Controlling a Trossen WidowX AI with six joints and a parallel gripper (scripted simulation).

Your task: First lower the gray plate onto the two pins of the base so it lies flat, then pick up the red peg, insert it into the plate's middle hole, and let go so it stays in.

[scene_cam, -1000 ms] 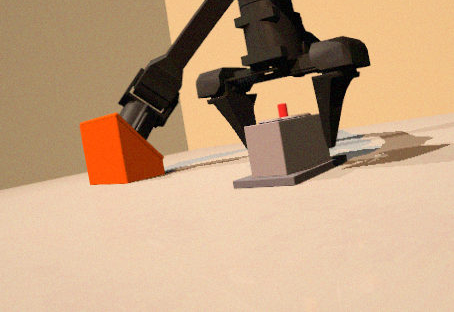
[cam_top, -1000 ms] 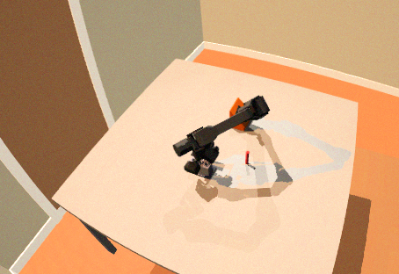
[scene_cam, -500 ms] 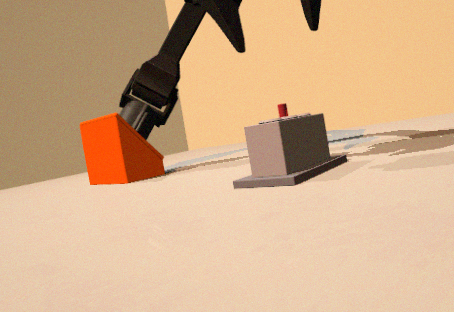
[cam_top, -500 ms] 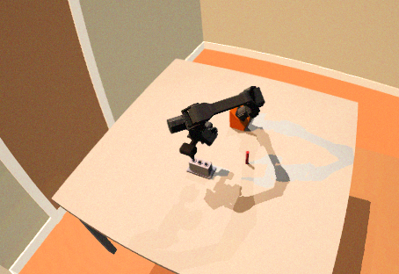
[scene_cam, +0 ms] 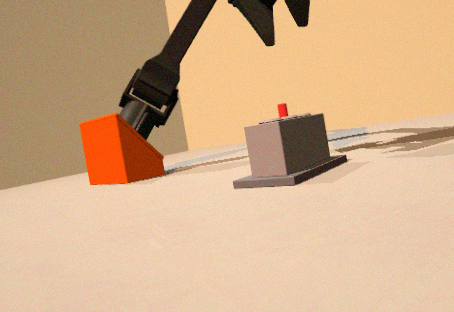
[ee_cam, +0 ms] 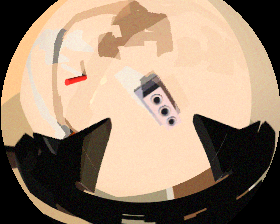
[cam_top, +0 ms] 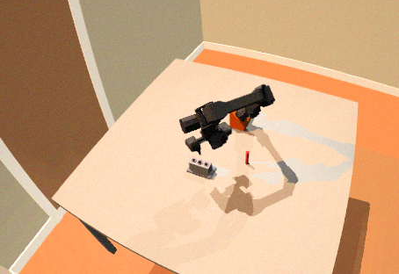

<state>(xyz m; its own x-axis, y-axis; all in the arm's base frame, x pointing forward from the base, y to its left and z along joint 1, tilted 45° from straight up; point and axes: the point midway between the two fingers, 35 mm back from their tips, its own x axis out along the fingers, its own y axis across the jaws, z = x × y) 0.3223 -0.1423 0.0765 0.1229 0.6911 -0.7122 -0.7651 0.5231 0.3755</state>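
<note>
My gripper tip is now 9 cm past the red peg, 14 cm to the right of it and 11 cm above it. From my gripper tip the other things lie so: gray base: 5 cm to the right, 14 cm below; gray plate: 1 cm ahead, 5 cm to the right, 10 cm below.
</note>
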